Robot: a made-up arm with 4 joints. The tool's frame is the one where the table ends.
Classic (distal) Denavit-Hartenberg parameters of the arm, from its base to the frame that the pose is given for. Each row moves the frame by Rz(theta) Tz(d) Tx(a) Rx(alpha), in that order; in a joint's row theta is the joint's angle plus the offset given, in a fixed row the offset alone. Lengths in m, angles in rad.
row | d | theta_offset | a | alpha
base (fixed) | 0.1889 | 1.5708 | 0 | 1.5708
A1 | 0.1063 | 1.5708 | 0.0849 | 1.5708
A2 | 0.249 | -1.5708 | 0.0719 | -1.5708
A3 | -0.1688 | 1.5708 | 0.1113 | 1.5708
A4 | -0.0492 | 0 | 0.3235 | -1.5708
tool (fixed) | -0.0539 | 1.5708 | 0 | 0
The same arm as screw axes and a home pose.
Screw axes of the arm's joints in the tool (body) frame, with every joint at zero. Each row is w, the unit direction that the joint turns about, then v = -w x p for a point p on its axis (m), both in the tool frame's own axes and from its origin. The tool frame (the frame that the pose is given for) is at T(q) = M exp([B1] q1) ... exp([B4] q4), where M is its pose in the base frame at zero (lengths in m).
B1 = (1, -0.000015, 0, 0, 0.1378, -0.1858)
B2 = (0.000015, 1, -0.000007, -0.2227, 0, 0.0227)
B3 = (0, 0.000007, 1, 0.4348, 0.0492, 0)
B4 = (-1, 0.000015, 0, 0, -0.0539, 0.3235)
M =
1 -0.000015 0 0.0836
0.000015 1 -0.000007 -0.1858
0 0.000007 1 0.0511
0 0 0 1

